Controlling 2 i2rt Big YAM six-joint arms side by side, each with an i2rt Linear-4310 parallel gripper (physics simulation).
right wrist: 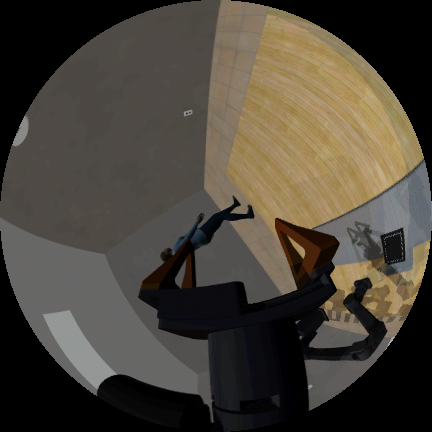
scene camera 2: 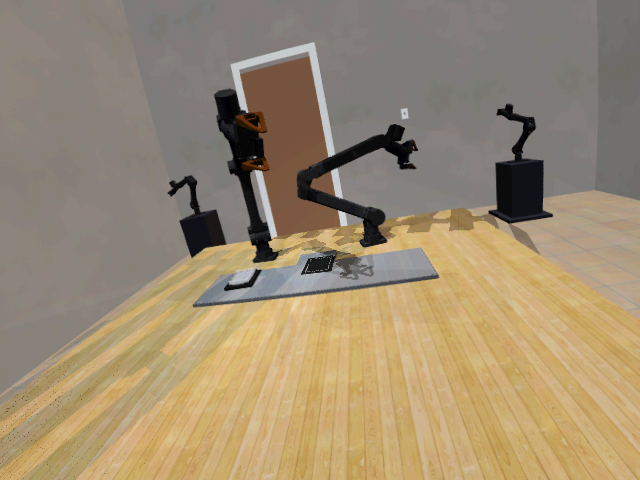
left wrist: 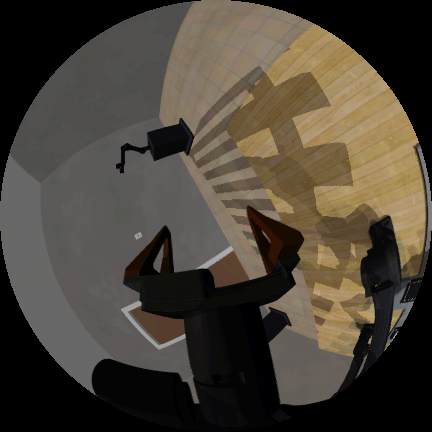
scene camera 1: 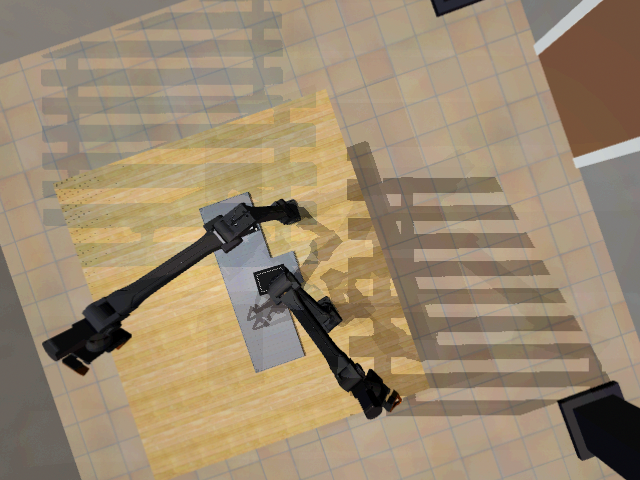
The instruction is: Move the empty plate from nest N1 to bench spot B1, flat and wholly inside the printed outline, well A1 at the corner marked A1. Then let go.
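Places are measured from the left arm's base along level axes (x left, y down, z back), in metres.
Where they show: left gripper, fingertip midpoint: (right wrist: 307, 334) (scene camera 2: 416, 159) (left wrist: 205, 219) (scene camera 1: 391, 391); right gripper, fingertip midpoint: (right wrist: 232, 233) (scene camera 2: 265, 151) (scene camera 1: 100, 360); left arm's base, origin of the base link: (right wrist: 363, 283) (scene camera 2: 373, 242) (left wrist: 383, 237) (scene camera 1: 325, 309); right arm's base, origin of the base link: (scene camera 2: 265, 258) (scene camera 1: 290, 212).
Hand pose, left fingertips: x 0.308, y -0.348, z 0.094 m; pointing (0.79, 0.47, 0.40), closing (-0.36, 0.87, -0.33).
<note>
Things, the pixels of their top centre, and the offset from my left fingertips. "spot": a spot on its surface instead. Level surfaces: height alone.
- white plate, middle of its top: (scene camera 2: 242, 274) dx -0.930, dy +0.309, dz -0.246 m
- low black nest, surface spot: (scene camera 2: 227, 287) spot: dx -0.986, dy +0.323, dz -0.316 m
- grey board, its level: dy +0.336 m
- black square with a dashed white outline, surface spot: (scene camera 2: 318, 264) (right wrist: 393, 247) spot: dx -0.599, dy +0.334, dz -0.256 m
- wooden bench, its level: dy +0.349 m
The white plate (scene camera 2: 241, 277) lies flat in a low black nest (scene camera 2: 227, 287) toward the left end of the grey board (scene camera 1: 279, 343) (scene camera 2: 403, 263). In scene camera 1 the right arm hides the plate. A black square with a dashed white outline (scene camera 1: 262, 281) (scene camera 2: 318, 264) (right wrist: 393, 246) is near the board's middle, with nothing seen on it. Labels and corner marks are too small to read. My left gripper (scene camera 2: 414, 155) (left wrist: 205, 219) is open and empty, high above the bench and away from the plate. My right gripper (scene camera 1: 102, 357) (scene camera 2: 266, 147) (right wrist: 232, 233) is open and empty, raised high, far from the plate.
The wooden bench (scene camera 1: 186, 382) (scene camera 2: 361, 392) carries both arm bases behind the board. The right arm (scene camera 1: 168, 273) (scene camera 2: 249, 198) crosses above the board in scene camera 1. The left arm (scene camera 1: 323, 335) (scene camera 2: 336, 204) reaches over the bench edge. Slatted shadows fall on bench and floor.
</note>
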